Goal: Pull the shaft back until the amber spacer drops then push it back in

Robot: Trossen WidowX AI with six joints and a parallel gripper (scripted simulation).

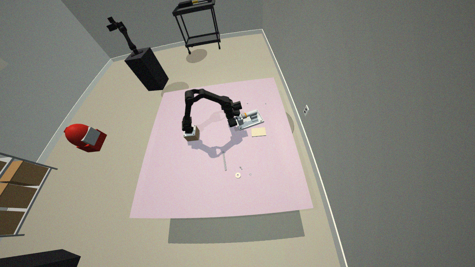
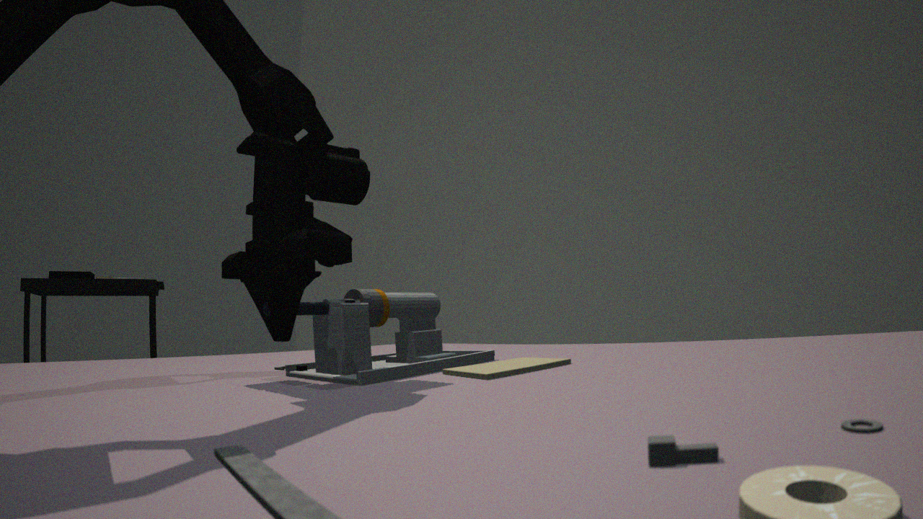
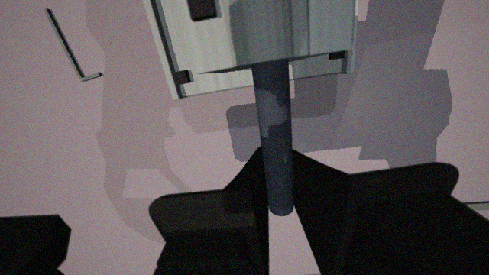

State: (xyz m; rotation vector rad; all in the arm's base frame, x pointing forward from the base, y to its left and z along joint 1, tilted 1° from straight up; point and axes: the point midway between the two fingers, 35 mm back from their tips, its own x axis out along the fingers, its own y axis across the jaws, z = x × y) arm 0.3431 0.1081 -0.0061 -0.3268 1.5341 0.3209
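Right now my gripper tip is 70 mm short of the dark blue shaft, 30 mm to the right of it and 30 mm below it. The rest, counted from my gripper tip: L-shaped key (180 mm to the left, 40 mm below, 20 mm ahead); then amber spacer (120 mm ahead, 50 mm to the left, 30 mm above); then tan flat plate (230 mm ahead, 60 mm to the right, 40 mm below).
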